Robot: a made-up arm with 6 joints.
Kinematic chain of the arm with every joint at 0, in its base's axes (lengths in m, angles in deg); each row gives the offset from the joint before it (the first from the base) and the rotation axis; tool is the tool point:
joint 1: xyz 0 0 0.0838 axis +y
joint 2: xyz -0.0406 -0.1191 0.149 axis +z
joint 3: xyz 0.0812 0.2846 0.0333 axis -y
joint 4: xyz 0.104 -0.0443 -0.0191 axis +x
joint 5: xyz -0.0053 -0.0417 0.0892 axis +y
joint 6: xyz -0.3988 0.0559 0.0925 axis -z
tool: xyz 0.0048 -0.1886 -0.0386
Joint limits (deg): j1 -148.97..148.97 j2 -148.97..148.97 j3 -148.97..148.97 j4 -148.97..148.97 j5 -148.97..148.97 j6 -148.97..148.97
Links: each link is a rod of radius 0.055 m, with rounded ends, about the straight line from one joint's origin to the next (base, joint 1, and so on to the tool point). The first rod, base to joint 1, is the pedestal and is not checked.
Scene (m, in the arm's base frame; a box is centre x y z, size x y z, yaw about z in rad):
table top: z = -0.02
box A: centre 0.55 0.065 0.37 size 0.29 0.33 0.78 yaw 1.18
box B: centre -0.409 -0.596 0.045 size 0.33 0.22 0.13 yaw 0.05
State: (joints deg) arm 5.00 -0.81 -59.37 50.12 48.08 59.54
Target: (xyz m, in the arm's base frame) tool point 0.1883 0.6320 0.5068
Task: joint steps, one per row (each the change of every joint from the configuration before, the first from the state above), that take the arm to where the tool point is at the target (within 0.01 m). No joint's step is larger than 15 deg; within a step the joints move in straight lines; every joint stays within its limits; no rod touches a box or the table.
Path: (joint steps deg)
1: -10.18 10.03 -1.95 -4.68 -5.82 8.28
2: -10.18 10.02 -1.94 -4.68 -5.82 8.27
3: -10.18 10.03 -1.95 -4.69 -5.82 8.28
4: 6.48 2.47 -0.64 -13.67 10.89 -0.38
5: 6.49 2.47 -0.65 -13.67 10.88 -0.38
6: 6.48 2.46 -0.64 -13.67 10.89 -0.38
7: 6.48 2.47 -0.65 -13.67 10.88 -0.38

